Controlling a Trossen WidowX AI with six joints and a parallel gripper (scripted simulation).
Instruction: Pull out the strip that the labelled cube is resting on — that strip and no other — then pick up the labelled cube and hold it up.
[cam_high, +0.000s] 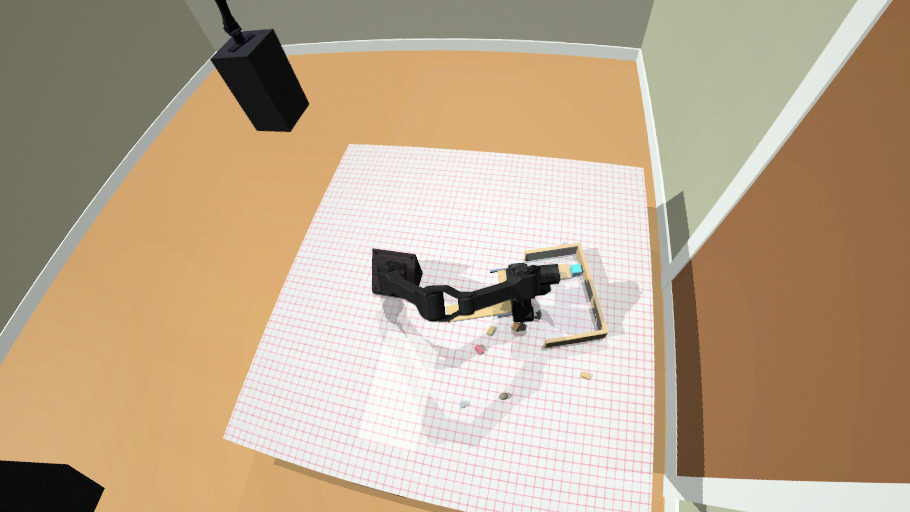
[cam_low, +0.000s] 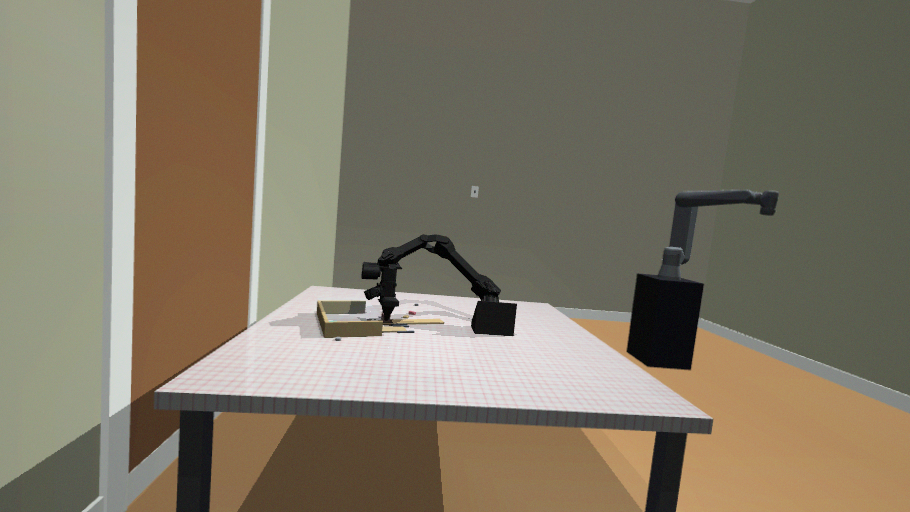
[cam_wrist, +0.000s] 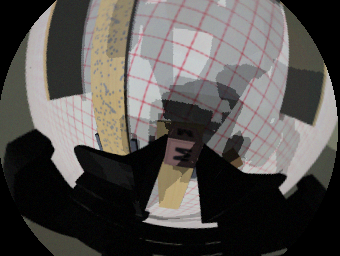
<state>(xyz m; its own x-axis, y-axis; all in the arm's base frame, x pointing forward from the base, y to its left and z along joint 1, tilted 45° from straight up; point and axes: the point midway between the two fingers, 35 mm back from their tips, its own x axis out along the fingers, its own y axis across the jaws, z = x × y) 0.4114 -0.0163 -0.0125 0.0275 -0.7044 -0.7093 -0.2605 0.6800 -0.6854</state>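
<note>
Now: gripper tip 10 cm past the tan strip, 4 cm to the left of it and 1 cm above it. Round my gripper tip: pink labelled cube: 1 cm above.
</note>
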